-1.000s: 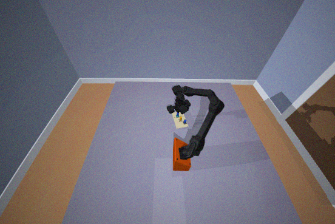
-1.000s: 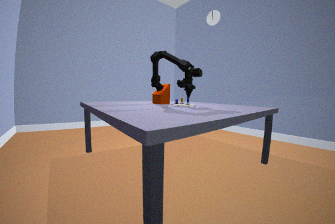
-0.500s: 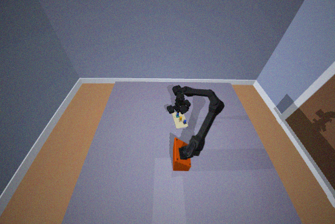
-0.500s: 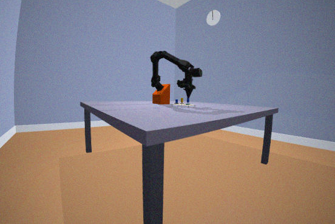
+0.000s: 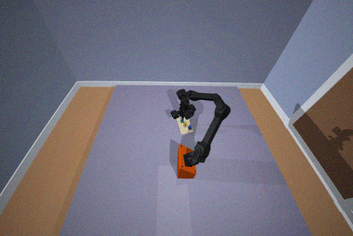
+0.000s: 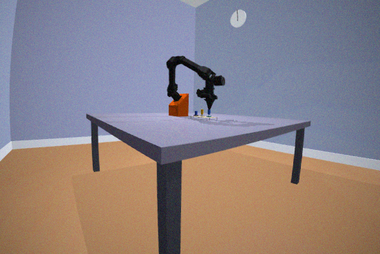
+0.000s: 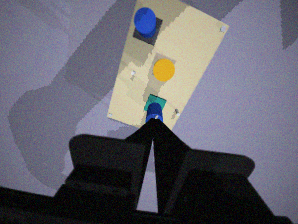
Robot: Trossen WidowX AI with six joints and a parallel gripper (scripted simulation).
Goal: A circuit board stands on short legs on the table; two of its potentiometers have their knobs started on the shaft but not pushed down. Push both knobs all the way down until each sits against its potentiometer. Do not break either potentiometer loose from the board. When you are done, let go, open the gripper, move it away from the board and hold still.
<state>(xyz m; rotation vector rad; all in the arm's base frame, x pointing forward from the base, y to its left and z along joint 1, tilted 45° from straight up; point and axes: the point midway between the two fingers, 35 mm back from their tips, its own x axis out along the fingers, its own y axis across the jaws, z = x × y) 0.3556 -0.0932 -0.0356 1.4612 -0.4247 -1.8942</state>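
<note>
My gripper tip is now 1 cm above the blue knob. From my gripper tip the other things lie so: yellow knob 5 cm behind, 2 cm to the right, 2 cm below.
</note>
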